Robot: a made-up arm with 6 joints. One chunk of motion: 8 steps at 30 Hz.
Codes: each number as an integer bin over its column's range. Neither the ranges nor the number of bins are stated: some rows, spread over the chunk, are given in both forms.
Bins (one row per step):
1: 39 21 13 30 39 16
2: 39 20 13 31 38 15
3: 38 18 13 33 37 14
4: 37 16 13 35 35 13
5: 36 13 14 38 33 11
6: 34 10 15 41 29 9
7: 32 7 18 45 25 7
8: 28 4 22 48 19 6
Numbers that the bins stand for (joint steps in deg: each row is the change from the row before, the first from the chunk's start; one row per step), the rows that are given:
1: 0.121 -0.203 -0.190 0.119 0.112 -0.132
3: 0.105 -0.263 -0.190 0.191 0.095 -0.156
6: 0.040 -0.422 -0.170 0.386 0.029 -0.214
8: -0.057 -0.541 -0.100 0.556 -0.053 -0.250
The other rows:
2: 0.121 -0.223 -0.190 0.143 0.104 -0.144
4: 0.089 -0.303 -0.190 0.240 0.079 -0.167
5: 0.073 -0.362 -0.180 0.313 0.062 -0.191
7: 0.008 -0.481 -0.140 0.483 -0.004 -0.238

